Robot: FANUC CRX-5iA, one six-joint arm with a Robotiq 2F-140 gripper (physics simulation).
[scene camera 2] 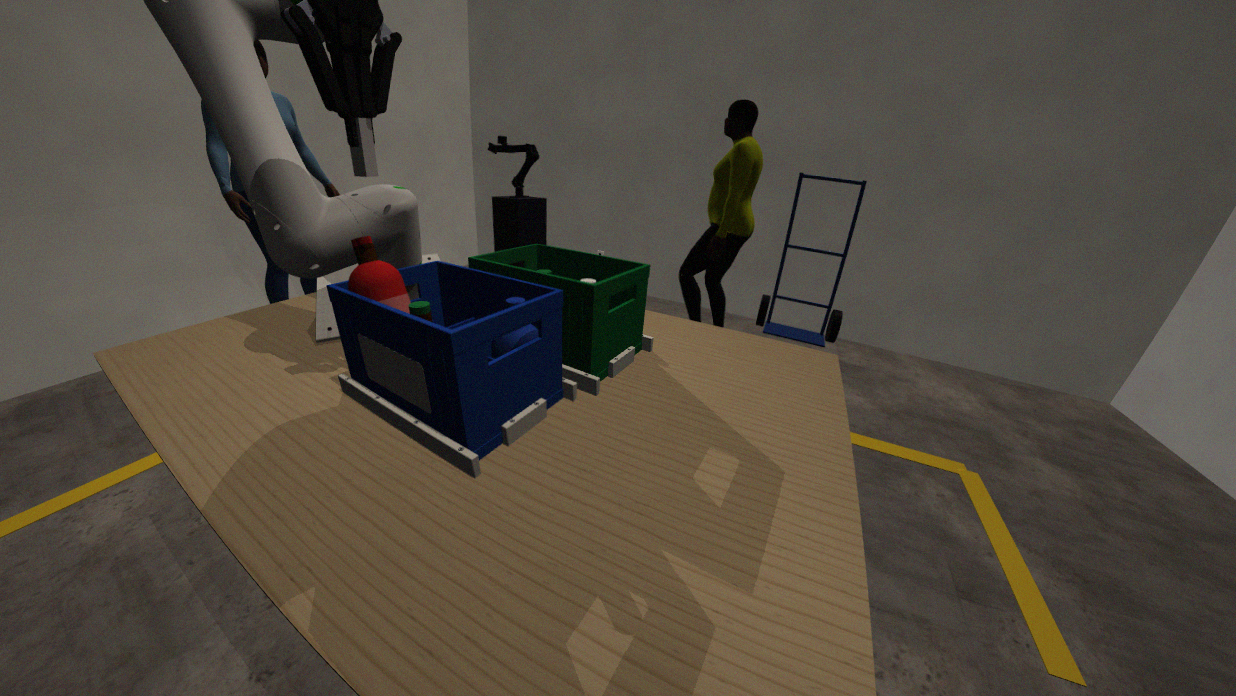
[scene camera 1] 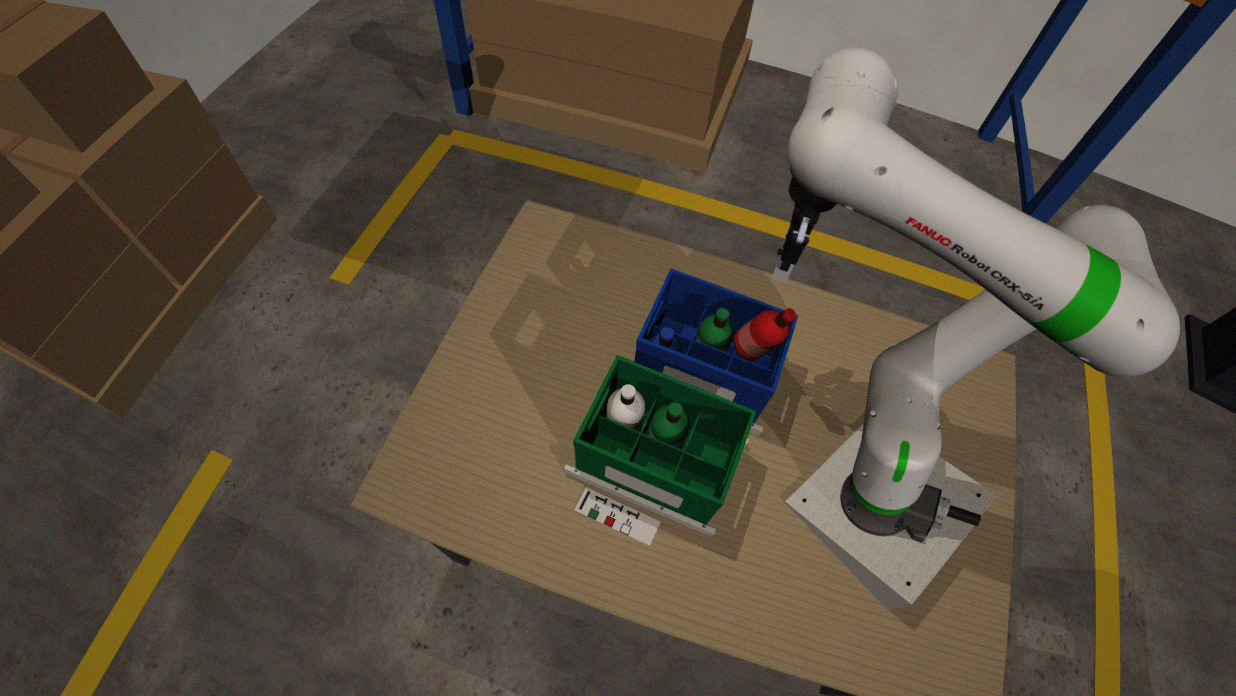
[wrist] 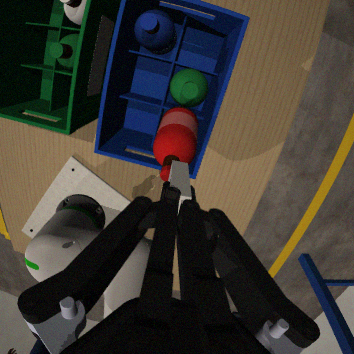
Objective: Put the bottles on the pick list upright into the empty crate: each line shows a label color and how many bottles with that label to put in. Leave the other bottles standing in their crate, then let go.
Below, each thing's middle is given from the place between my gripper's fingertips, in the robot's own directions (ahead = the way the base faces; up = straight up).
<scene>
The red bottle [scene camera 2: 377, 280] lies 20 mm behind my hand and 160 mm below it. From my hand the other things lie so: white bottle [scene camera 1: 626, 405] (160 mm ahead, 250 mm to the left, 230 mm below); then pick list [scene camera 1: 592, 504] (80 mm ahead, 430 mm to the left, 320 mm below).
</scene>
